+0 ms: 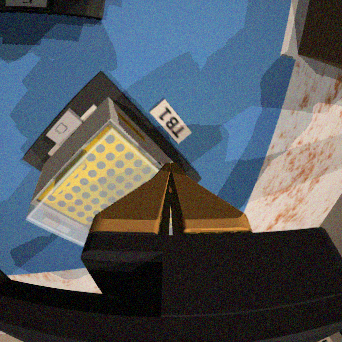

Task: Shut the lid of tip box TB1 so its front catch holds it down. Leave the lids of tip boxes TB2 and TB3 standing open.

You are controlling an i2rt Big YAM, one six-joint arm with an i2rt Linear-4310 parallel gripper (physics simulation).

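Frame: origin at the arm's base, x ahead, y left, z up, level; millimetres.
Seen in the pictures: gripper, fingertip midpoint: [170, 170].
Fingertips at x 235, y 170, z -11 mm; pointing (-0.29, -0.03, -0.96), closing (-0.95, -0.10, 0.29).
Pixels of each thing's middle, then the offset from my fingertips to it. "pt": a spot on its surface instead. Level surfaces: height alone.
- Tip box TB1, body centre: [134, 181] dx +17, dy +34, dz -37 mm
- clear lid, surface spot: [57, 226] pt dx +77, dy +37, dz +1 mm
- white TB1 label, surface spot: [170, 121] pt dx -23, dy -4, dz -74 mm
- dark box, surface spot: [65, 11] pt dx +64, dy -94, dz -68 mm
- blue mat, its level: dz -76 mm
- rust-speckled pale surface, its level: dz -79 mm
Tip box TB1 [72, 162] sits at an angle left of centre, on a dark base. Its yellow rack with rows of grey holes shows through or beside the clear lid [57, 226], whose transparent edge sticks out past the box's lower left side. The lid's exact tilt is hard to tell, and the state of the front catch is not clear. A white TB1 label [170, 121] lies beside the box. My gripper [170, 170] is shut and empty; its tips appear over the box's right corner and hide part of the lid and rack. No label for TB2 or TB3 is readable.
Part of a dark box [65, 11] shows at the upper left edge. A dark brown block [322, 32] stands at the upper right corner. A blue mat [165, 30] lies under TB1, with a rust-speckled pale surface [295, 165] to the right.
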